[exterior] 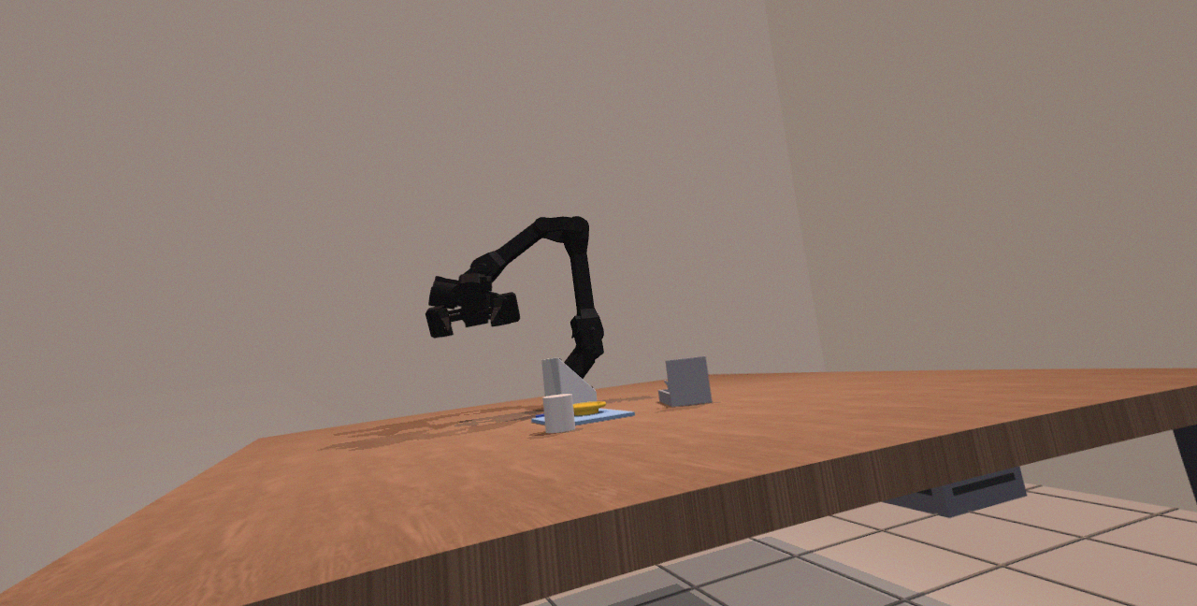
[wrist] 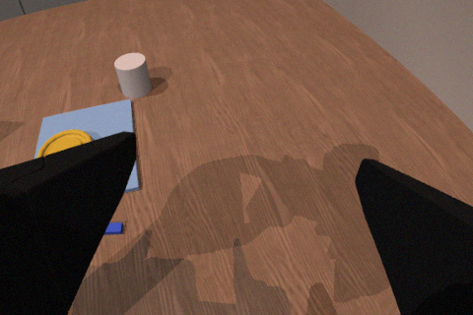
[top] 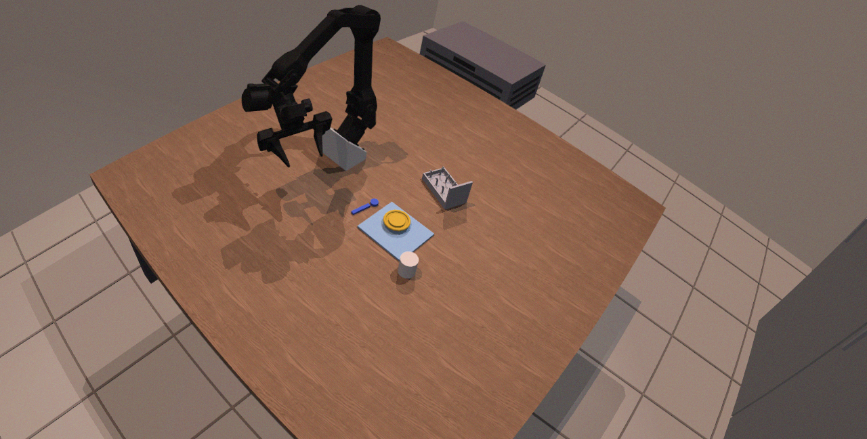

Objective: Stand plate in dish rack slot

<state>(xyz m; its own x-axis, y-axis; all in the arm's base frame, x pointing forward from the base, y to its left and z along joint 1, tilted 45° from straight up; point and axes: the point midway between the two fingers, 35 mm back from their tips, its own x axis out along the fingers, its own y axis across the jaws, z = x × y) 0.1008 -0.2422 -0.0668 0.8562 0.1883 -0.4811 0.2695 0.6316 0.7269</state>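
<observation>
The yellow plate lies 17 cm ahead of my gripper tip, 17 cm to the left of it and 17 cm below it. Also, from my gripper tip: blue spoon (8 cm ahead, 15 cm to the left, 18 cm below); then light blue mat (19 cm ahead, 15 cm to the left, 18 cm below); then white cup (30 cm ahead, 9 cm to the left, 16 cm below).
</observation>
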